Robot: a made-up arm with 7 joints. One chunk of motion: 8 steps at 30 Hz.
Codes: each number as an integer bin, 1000 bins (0 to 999) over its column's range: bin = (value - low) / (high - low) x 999, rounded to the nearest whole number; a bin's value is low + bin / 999 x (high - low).
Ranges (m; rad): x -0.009..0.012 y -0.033..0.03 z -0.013..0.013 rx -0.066..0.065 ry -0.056..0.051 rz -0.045..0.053
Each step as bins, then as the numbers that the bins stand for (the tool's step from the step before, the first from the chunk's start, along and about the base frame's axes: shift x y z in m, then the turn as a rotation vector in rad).
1 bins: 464 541 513 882 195 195
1 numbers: 0.00075 0.00112 0.00035 0.04966 -0.03511 -0.02587
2 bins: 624 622 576 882 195 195
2 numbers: 0.00412 0.00623 0.00199 0.04966 -0.03511 -0.02587
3 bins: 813 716 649 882 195 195
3 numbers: 0.00809 0.01215 0.00389 0.04966 -0.03511 -0.02587
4 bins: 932 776 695 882 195 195
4 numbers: 0.01059 0.01594 0.00509 0.04966 -0.03511 -0.02587
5 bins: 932 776 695 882 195 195
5 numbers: 0.01059 0.01594 0.00509 0.04966 -0.03511 -0.02587
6 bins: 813 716 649 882 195 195
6 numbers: 0.00809 0.01215 0.00389 0.04966 -0.03511 -0.02587
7 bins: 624 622 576 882 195 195
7 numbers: 0.00412 0.00623 0.00199 0.04966 -0.03511 -0.02587
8 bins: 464 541 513 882 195 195
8 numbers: 0.00075 0.00112 0.00035 0.04966 -0.03511 -0.02587
